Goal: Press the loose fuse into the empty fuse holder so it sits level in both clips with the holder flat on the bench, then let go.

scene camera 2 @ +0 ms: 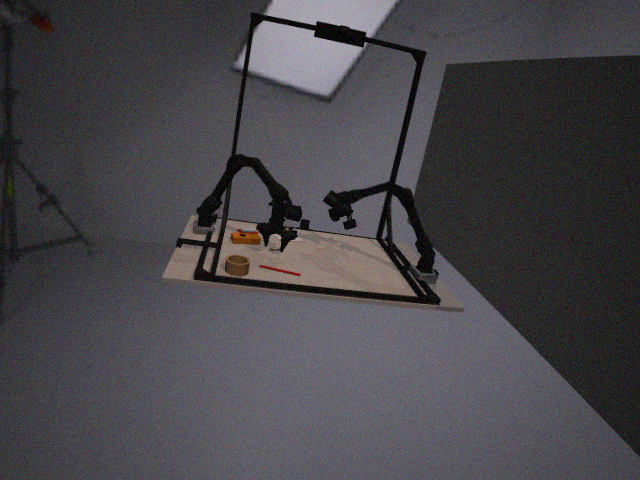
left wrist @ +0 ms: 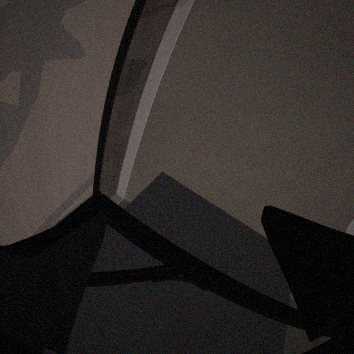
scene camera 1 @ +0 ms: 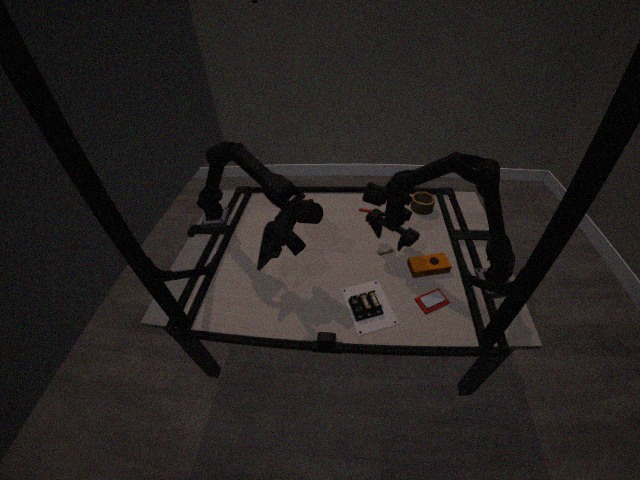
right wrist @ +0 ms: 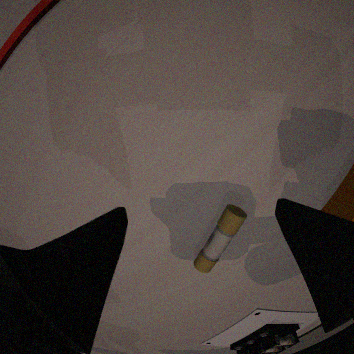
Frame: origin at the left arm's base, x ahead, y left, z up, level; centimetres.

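Seen in the pictures: left gripper, fingertip midpoint: [left wrist: 186,215] [scene camera 1: 259,266]; right gripper, fingertip midpoint: [scene camera 2: 273,249] [scene camera 1: 388,244] [right wrist: 203,211]; left arm's base at its link origin: [scene camera 2: 424,270] [scene camera 1: 214,215]; right arm's base at its link origin: [scene camera 2: 204,224] [scene camera 1: 495,279].
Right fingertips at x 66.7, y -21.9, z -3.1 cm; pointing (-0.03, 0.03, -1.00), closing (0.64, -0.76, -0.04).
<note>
Pixels of each thing's top centre, then the offset from my right fingertips to it. "*": a spot on its surface instead.
- loose fuse at its top centre: [right wrist: 219,248] [scene camera 1: 386,250] dx -1.5, dy -2.7, dz -0.2 cm
- white board at a spot on its surface: [right wrist: 280,317] * dx -7.0, dy -20.5, dz -1.4 cm
- orange box at its top centre: [scene camera 1: 430,261] [scene camera 2: 246,234] dx +11.4, dy -11.3, dz +1.8 cm
- red-framed plate at its top centre: [scene camera 1: 432,298] [scene camera 2: 247,229] dx +8.5, dy -24.6, dz -0.2 cm
- tan ring at its top centre: [scene camera 2: 238,259] [scene camera 1: 423,198] dx +19.1, dy +21.3, dz +3.4 cm
- red rod at its top centre: [right wrist: 5,46] [scene camera 1: 380,212] [scene camera 2: 280,269] dx +0.9, dy +19.4, dz -1.0 cm
The loose fuse [scene camera 1: 385,252] [right wrist: 218,245], with brass caps and a pale middle, lies on the bench. The black fuse holder [scene camera 1: 366,305] [right wrist: 265,341] sits on a white board [scene camera 1: 386,321] [right wrist: 280,317] nearer the front in scene camera 1; two pale fuses show on its right part. My right gripper [scene camera 1: 389,242] [scene camera 2: 275,248] [right wrist: 203,211] is open, pointing down above the loose fuse, which shows between its spread fingers in the right wrist view, not gripped. My left gripper [scene camera 1: 259,267] [left wrist: 186,215] is open and empty, raised over the left part of the bench.
An orange box [scene camera 1: 421,267] [scene camera 2: 245,238] lies right of the fuse in scene camera 1, with a red-framed plate [scene camera 1: 421,305] nearer the front. A tan ring [scene camera 1: 422,209] [scene camera 2: 237,267] and a red rod [scene camera 1: 364,210] [scene camera 2: 279,270] [right wrist: 22,32] lie at the back. A black frame surrounds the bench.
</note>
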